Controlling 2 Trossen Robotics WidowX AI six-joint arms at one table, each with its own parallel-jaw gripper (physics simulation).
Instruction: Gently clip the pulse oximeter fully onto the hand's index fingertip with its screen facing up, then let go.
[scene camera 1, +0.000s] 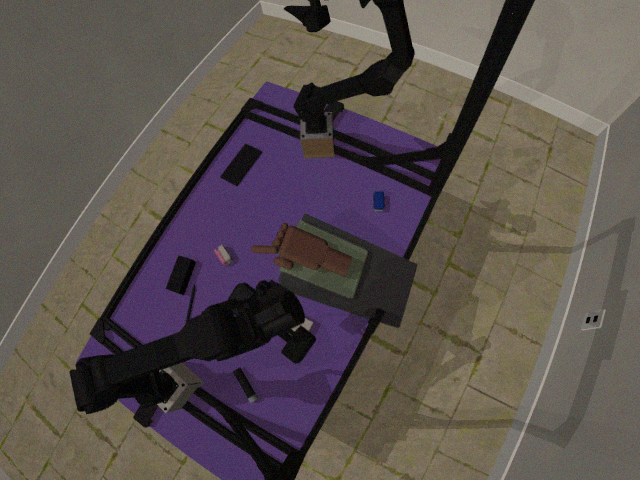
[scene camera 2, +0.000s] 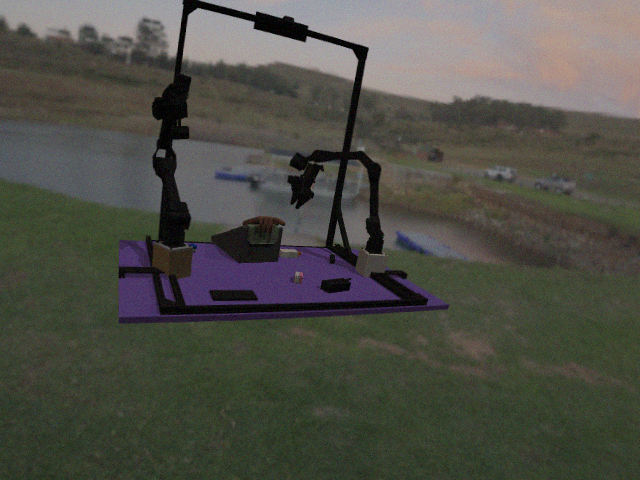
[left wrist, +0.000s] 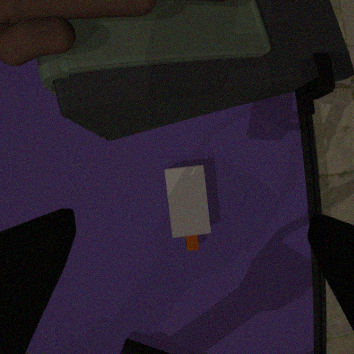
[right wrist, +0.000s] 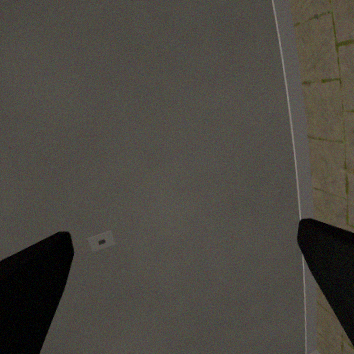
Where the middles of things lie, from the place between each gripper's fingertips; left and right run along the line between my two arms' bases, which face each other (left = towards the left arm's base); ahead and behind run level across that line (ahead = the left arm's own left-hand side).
My right hand is 500 mm above the grey plate (scene camera 1: 386, 280), 390 mm to the right of it and 350 mm past it. The rest, counted from my right hand: white block with orange tip (left wrist: 186, 193) 600 mm to the left, 530 mm below, 300 mm behind.
Now: the white block with orange tip 23 cm below my left hand, 2 cm to the left of it and 1 cm behind it. The rest, counted from my left hand: grey plate: 20 cm below, 19 cm to the right, 7 cm behind.
